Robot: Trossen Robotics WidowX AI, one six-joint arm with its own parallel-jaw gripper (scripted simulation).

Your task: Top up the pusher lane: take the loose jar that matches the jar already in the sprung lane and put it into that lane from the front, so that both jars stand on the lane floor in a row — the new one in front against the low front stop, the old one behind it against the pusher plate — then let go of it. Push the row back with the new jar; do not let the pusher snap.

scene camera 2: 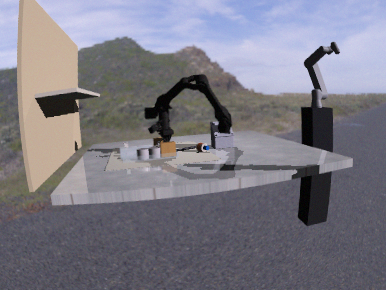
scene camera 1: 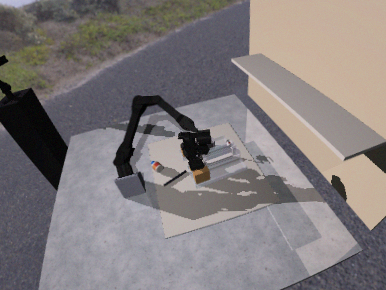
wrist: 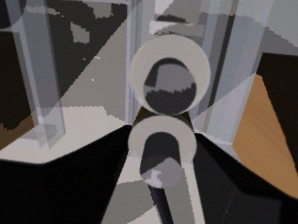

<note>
I see my gripper [wrist: 162,135] and a matching jar [wrist: 162,145].
</note>
